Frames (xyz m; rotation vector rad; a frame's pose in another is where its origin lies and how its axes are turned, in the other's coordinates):
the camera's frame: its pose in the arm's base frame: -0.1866 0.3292 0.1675 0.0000 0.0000 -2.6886
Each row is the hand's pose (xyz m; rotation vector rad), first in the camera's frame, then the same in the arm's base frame.
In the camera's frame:
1: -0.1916 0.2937 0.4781 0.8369 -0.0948 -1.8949
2: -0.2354 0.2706 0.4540 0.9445 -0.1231 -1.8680
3: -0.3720 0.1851 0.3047 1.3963 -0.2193 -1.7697
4: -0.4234 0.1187 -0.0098 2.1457 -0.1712 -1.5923
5: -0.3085 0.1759 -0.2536 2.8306 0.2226 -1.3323
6: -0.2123 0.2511 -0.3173 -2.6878 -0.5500 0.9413
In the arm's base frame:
1: 0.1142 0.1490 0.6456 -0.0900 0.7885 1.5267
2: 0.1435 0.1889 0.6215 -0.0869 0.8936 1.5043
3: 0.2289 0.3256 0.4722 -0.0928 1.3098 1.3304
4: 0.2460 0.4078 0.1577 -0.2754 1.8618 0.8518
5: 0.1678 0.3061 -0.0861 -0.6834 2.1710 0.2462
6: 0.1142 0.1963 -0.1498 -1.0147 2.2222 -0.1167

